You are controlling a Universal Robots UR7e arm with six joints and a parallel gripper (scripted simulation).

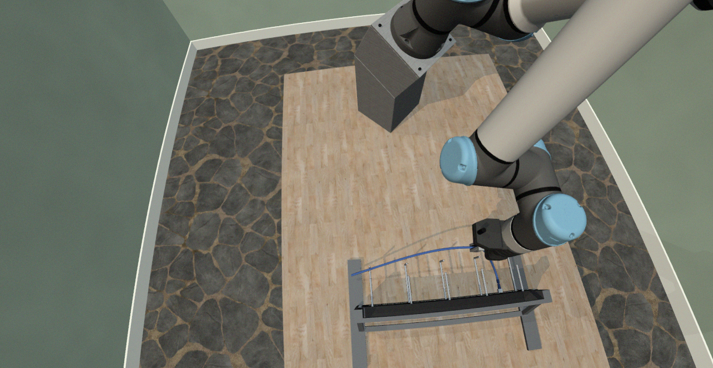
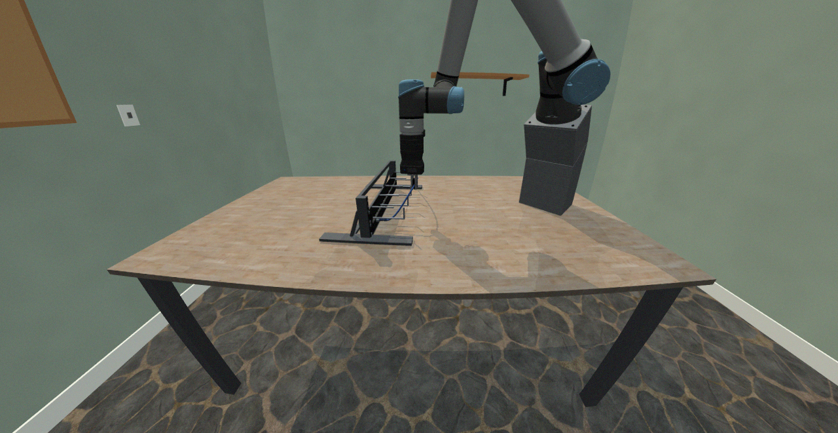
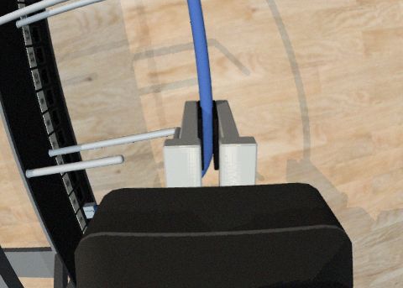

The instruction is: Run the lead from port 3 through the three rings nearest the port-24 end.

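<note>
The black patch panel rack lies 140 mm ahead of my hand, 80 mm to the right of it and 60 mm below it.
</note>
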